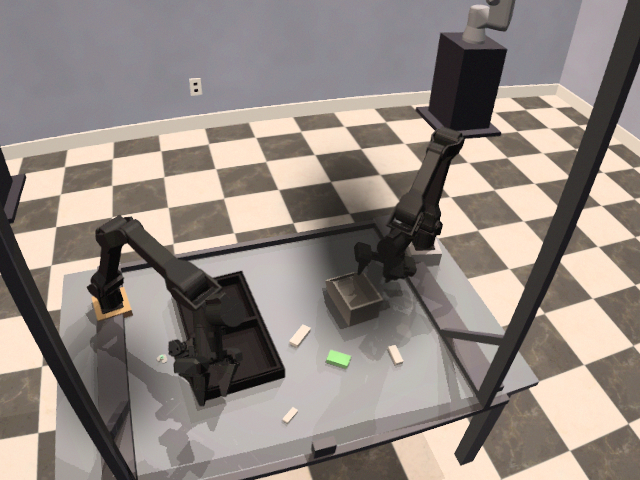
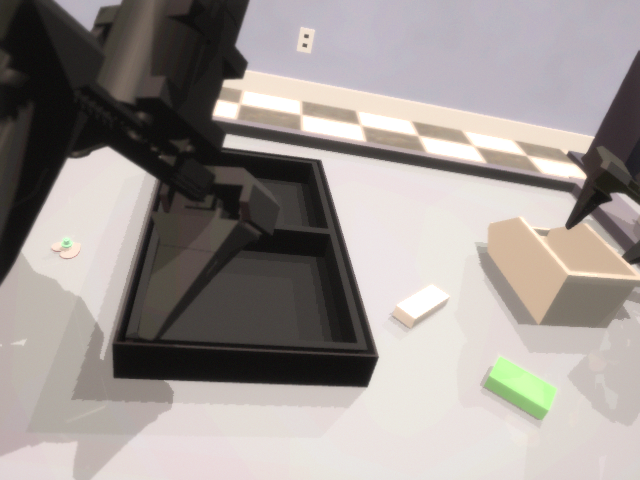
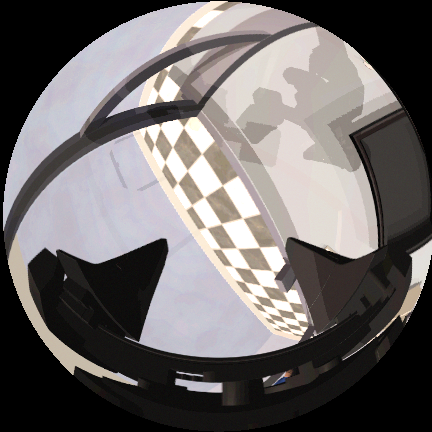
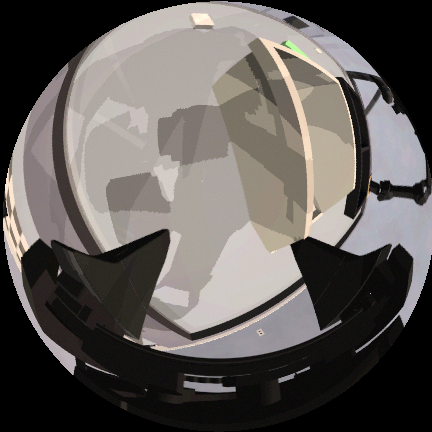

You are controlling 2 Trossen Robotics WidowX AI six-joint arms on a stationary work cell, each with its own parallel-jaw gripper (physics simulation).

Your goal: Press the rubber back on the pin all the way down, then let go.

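Places are measured from the left arm's base along level axes (x left, y ahead, z down), in millimetres.
Pixels of known places: left gripper, fingertip midpoint: (image 1: pixel 213 401) (image 2: pixel 76 324) (image 3: pixel 228 244); right gripper, fingertip midpoint: (image 1: pixel 371 277) (image 4: pixel 233 237); left arm's base, origin of the base link: (image 1: pixel 111 303) (image 4: pixel 369 184); right arm's base, origin of the base link: (image 1: pixel 423 243).
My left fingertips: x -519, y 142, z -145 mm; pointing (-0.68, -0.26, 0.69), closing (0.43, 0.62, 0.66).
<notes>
Ahead of a thing's pixels: the offset from my left fingertips to its top centre. "spot": to the spot under its first point.
The pin {dz +160, dx +289, dy -58 mm} (image 1: pixel 158 360) (image 2: pixel 70 251) is a small pale pink disc shape lying flat on the table, left of the black tray. The small green rubber back {spot: dz +159, dx +283, dy -59 mm} (image 1: pixel 161 357) (image 2: pixel 66 241) stands upright on it at its middle; how far down it sits is too small to tell. My left gripper (image 1: pixel 212 397) (image 3: pixel 228 244) is open and empty, over the near left part of the tray and to the right of the pin. My right gripper (image 1: pixel 377 273) (image 2: pixel 597 242) (image 4: pixel 233 237) is open and empty near the tan box, far from the pin.
The black two-compartment tray {dz +131, dx +291, dy +125 mm} (image 1: pixel 269 338) (image 2: pixel 242 365) has raised walls. The tan open box {spot: dz +131, dx +161, dy +490 mm} (image 1: pixel 366 312) (image 2: pixel 522 271) (image 4: pixel 308 170) stands at the right. A green block {dz +155, dx +78, dy +356 mm} (image 1: pixel 338 359) (image 2: pixel 520 387) and white blocks {dz +156, dx +193, dy +303 mm} (image 1: pixel 299 335) {dz +158, dx +20, dy +496 mm} (image 1: pixel 395 354) {dz +161, dx -14, dy +170 mm} (image 1: pixel 290 415) lie between and in front.
</notes>
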